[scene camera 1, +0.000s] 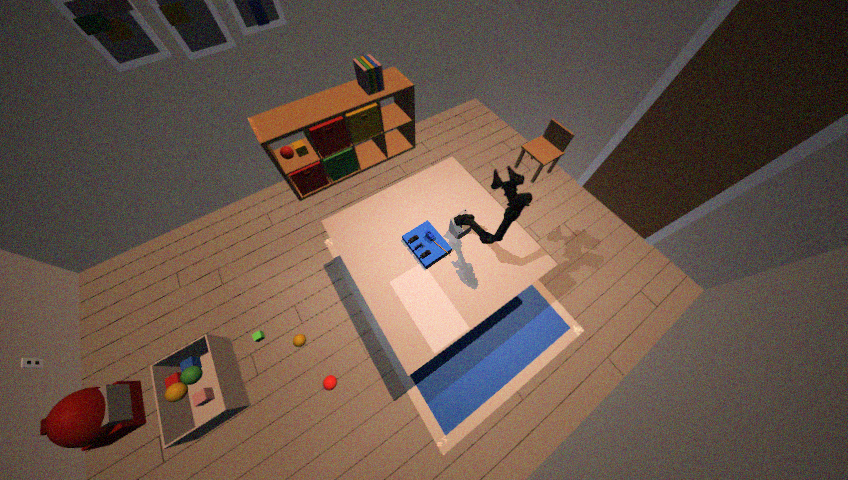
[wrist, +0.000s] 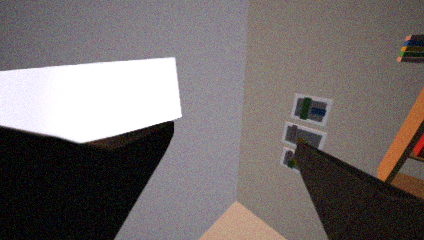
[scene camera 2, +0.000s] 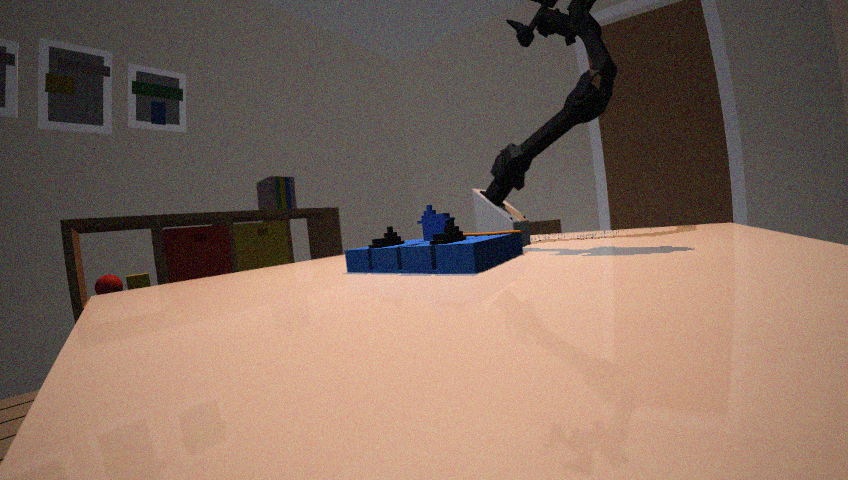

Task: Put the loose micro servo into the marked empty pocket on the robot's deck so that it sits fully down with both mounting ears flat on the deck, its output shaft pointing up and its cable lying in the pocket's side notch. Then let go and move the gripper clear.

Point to a blue micro servo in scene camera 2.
At 432, 223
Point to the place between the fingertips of my gripper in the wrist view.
At 234, 137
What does my gripper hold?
Nothing.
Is my gripper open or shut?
Open.
